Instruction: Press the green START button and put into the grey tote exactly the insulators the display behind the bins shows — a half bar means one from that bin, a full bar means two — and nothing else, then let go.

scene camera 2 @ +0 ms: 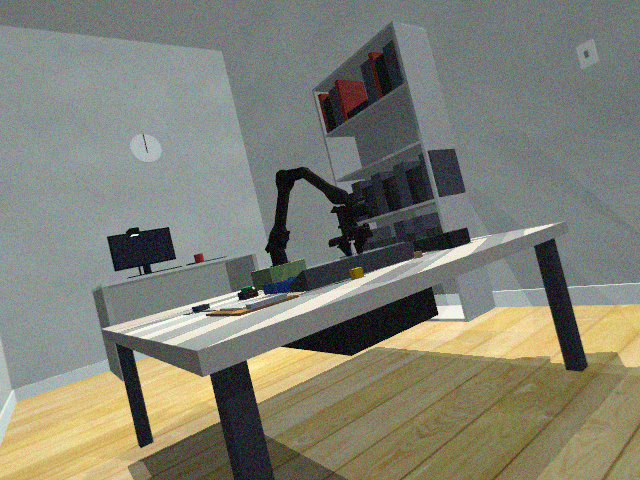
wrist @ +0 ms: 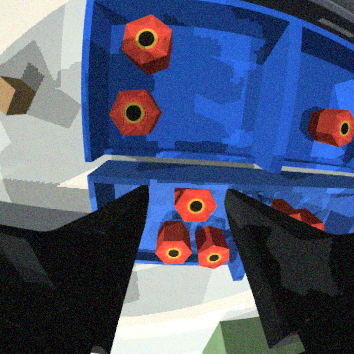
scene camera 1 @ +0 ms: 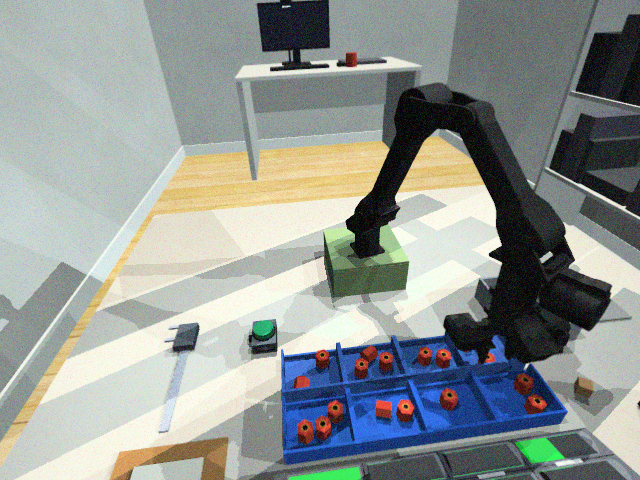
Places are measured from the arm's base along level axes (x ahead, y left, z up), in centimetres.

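Pixels of known places: gripper, fingertip midpoint: (wrist: pixel 187 194) (scene camera 1: pixel 494 359); arm's base at its link origin: (scene camera 2: pixel 280 264) (scene camera 1: pixel 367 248).
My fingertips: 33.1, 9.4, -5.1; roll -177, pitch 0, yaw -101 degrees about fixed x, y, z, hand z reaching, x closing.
Note:
Ahead of a thing's pixels: the offset from my fingertips to its top centre, as dx, dy, dz. "spot": to the spot under its first point.
My gripper (scene camera 1: pixel 505 357) (scene camera 2: pixel 352 252) (wrist: pixel 187 194) is half open and empty, pointing down over the end bin of the row nearer the arm base. In the wrist view three red insulators lie in that bin: one @(-1.0, -0.4, -0.2) (wrist: pixel 195 205) between and just below the fingertips, two others @(-4.7, +1.5, -0.2) (wrist: pixel 173 243) @(-5.8, -1.4, -0.2) (wrist: pixel 212 247) beside each other. The blue bins @(+1.7, -22.0, +0.1) (scene camera 1: pixel 418 432) hold more red insulators. The green START button @(-21.4, -37.3, +0.8) (scene camera 1: pixel 263 329) (scene camera 2: pixel 246 290) stands left of the bins. The display @(spot: +12.9, -13.5, +1.4) (scene camera 1: pixel 483 458) has green bars and is cut off by the frame. The grey tote @(spot: -14.6, +10.0, +0.0) (scene camera 1: pixel 483 293) is mostly hidden behind the arm.
A wooden cube @(+8.3, +11.7, -1.2) (scene camera 1: pixel 583 385) (wrist: pixel 17 95) lies beside the bins' right end. A caliper @(-20.3, -55.5, -1.3) (scene camera 1: pixel 178 372) lies left of the button. An orange-brown frame @(spot: -5.1, -55.1, -2.7) (scene camera 1: pixel 170 448) is at the lower left. The green base block (scene camera 1: pixel 367 279) carries the arm. A yellow cube @(+22.5, -30.3, -0.5) (scene camera 2: pixel 356 272) also shows.

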